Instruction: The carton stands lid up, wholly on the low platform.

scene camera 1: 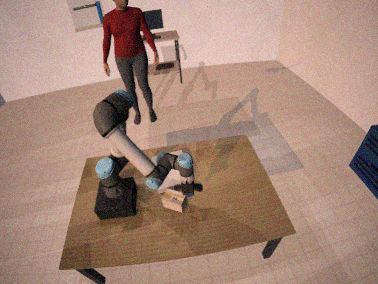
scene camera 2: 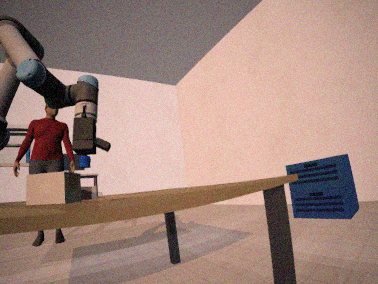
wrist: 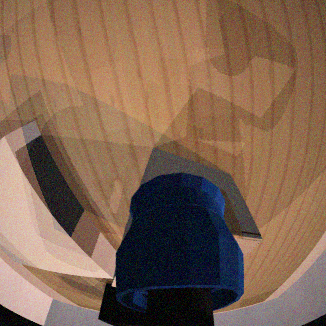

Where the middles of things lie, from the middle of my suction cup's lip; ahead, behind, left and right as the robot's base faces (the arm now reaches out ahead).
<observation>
My suction cup is now 9 cm past the carton (scene camera 2: 63, 187) and 7 cm above it. Also, from my suction cup: low platform (wrist: 53, 232): 15 cm behind, 27 cm to the left, 9 cm below.
</observation>
